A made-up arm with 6 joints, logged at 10 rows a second.
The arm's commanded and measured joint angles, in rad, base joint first. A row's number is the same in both.
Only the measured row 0 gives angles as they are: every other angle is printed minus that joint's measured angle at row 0.
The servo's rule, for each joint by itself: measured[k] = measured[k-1] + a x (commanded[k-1-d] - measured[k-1]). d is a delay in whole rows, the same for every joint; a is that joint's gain. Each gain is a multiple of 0.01, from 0.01 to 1. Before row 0 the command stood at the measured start. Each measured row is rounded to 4 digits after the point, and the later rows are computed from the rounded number. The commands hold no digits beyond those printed.
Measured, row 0:
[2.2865, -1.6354, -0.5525, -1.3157, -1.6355, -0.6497]
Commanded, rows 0 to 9:
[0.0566, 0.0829, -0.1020, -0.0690, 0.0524, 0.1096]
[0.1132, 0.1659, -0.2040, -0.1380, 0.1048, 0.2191]
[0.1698, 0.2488, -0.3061, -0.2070, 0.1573, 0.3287]
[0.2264, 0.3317, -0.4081, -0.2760, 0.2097, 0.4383]
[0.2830, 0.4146, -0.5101, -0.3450, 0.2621, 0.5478]
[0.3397, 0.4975, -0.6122, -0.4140, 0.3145, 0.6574]
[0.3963, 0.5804, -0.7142, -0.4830, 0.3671, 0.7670]
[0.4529, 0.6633, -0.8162, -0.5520, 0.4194, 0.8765]
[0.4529, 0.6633, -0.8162, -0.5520, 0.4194, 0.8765]
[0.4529, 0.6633, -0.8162, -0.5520, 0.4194, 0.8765]
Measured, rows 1 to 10:
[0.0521, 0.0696, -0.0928, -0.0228, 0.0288, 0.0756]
[0.1083, 0.1505, -0.1940, -0.0608, 0.0706, 0.1746]
[0.1649, 0.2331, -0.2960, -0.1090, 0.1183, 0.2809]
[0.2215, 0.3159, -0.3980, -0.1641, 0.1686, 0.3895]
[0.2781, 0.3988, -0.5000, -0.2238, 0.2200, 0.4987]
[0.3348, 0.4817, -0.6021, -0.2866, 0.2720, 0.6082]
[0.3914, 0.5646, -0.7041, -0.3514, 0.3243, 0.7178]
[0.4480, 0.6475, -0.8061, -0.4176, 0.3766, 0.8273]
[0.4525, 0.6608, -0.8153, -0.4620, 0.4001, 0.8612]
[0.4529, 0.6629, -0.8161, -0.4917, 0.4107, 0.8718]
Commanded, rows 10 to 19:
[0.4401, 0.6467, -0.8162, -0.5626, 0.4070, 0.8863]
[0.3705, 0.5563, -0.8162, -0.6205, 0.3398, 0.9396]
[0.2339, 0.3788, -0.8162, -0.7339, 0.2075, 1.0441]
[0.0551, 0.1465, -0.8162, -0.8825, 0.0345, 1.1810]
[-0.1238, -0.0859, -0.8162, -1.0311, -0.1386, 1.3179]
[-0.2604, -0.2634, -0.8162, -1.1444, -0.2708, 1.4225]
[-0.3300, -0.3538, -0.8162, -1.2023, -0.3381, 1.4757]
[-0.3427, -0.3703, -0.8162, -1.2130, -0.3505, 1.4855]
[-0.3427, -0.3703, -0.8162, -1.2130, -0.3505, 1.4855]
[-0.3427, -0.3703, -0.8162, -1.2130, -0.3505, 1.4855]
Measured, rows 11 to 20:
[0.4411, 0.6493, -0.8162, -0.5151, 0.4087, 0.8818]
[0.3761, 0.5712, -0.8162, -0.5499, 0.3708, 0.9217]
[0.2453, 0.4096, -0.8162, -0.6106, 0.2810, 1.0062]
[0.0703, 0.1886, -0.8162, -0.7003, 0.1454, 1.1268]
[-0.1083, -0.0420, -0.8162, -0.8095, -0.0108, 1.2587]
[-0.2482, -0.2280, -0.8162, -0.9200, -0.1538, 1.3717]
[-0.3235, -0.3337, -0.8162, -1.0132, -0.2552, 1.4435]
[-0.3412, -0.3644, -0.8162, -1.0791, -0.3076, 1.4725]
[-0.3426, -0.3694, -0.8162, -1.1233, -0.3312, 1.4815]
[-0.3427, -0.3702, -0.8162, -1.1529, -0.3418, 1.4843]

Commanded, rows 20 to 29:
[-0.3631, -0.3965, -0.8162, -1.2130, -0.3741, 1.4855]
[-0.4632, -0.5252, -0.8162, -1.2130, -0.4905, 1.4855]
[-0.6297, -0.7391, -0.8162, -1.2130, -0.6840, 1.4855]
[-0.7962, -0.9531, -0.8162, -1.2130, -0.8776, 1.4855]
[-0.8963, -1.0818, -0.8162, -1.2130, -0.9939, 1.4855]
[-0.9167, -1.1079, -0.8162, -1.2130, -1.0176, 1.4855]
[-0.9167, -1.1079, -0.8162, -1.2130, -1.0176, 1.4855]
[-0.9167, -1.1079, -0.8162, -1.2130, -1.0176, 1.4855]
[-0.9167, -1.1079, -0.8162, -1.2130, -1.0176, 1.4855]
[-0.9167, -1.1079, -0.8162, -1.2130, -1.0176, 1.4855]
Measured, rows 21 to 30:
[-0.3615, -0.3923, -0.8162, -1.1727, -0.3596, 1.4851]
[-0.4551, -0.5039, -0.8162, -1.1860, -0.4316, 1.4854]
[-0.6157, -0.7015, -0.8162, -1.1949, -0.5704, 1.4855]
[-0.7818, -0.9128, -0.8162, -1.2009, -0.7394, 1.4855]
[-0.8871, -1.0548, -0.8162, -1.2049, -0.8794, 1.4855]
[-0.9143, -1.0994, -0.8162, -1.2076, -0.9554, 1.4855]
[-0.9165, -1.1065, -0.8162, -1.2094, -0.9896, 1.4855]
[-0.9167, -1.1077, -0.8162, -1.2106, -1.0050, 1.4855]
[-0.9167, -1.1079, -0.8162, -1.2114, -1.0119, 1.4855]
[-0.9167, -1.1079, -0.8162, -1.2119, -1.0150, 1.4855]

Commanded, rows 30 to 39:
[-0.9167, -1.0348, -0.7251, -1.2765, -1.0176, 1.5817]
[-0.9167, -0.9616, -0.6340, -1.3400, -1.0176, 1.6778]
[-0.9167, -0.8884, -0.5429, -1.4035, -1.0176, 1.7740]
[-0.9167, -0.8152, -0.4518, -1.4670, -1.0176, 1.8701]
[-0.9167, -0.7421, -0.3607, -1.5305, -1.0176, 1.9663]
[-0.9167, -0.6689, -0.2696, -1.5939, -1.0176, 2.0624]
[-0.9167, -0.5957, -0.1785, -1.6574, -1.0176, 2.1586]
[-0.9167, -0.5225, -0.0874, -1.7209, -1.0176, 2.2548]
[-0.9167, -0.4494, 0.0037, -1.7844, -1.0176, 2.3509]
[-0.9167, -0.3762, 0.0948, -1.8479, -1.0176, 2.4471]
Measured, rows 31 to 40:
[-0.9167, -1.0465, -0.7333, -1.2332, -1.0164, 1.5519]
[-0.9167, -0.9752, -0.6429, -1.2684, -1.0171, 1.6388]
[-0.9167, -0.9023, -0.5519, -1.3130, -1.0174, 1.7321]
[-0.9167, -0.8291, -0.4608, -1.3638, -1.0175, 1.8273]
[-0.9167, -0.7560, -0.3697, -1.4188, -1.0176, 1.9232]
[-0.9167, -0.6828, -0.2786, -1.4766, -1.0176, 2.0192]
[-0.9167, -0.6096, -0.1875, -1.5363, -1.0176, 2.1154]
[-0.9167, -0.5364, -0.0964, -1.5972, -1.0176, 2.2116]
[-0.9167, -0.4633, -0.0053, -1.6590, -1.0176, 2.3077]
[-0.9167, -0.3901, 0.0858, -1.7213, -1.0176, 2.4039]

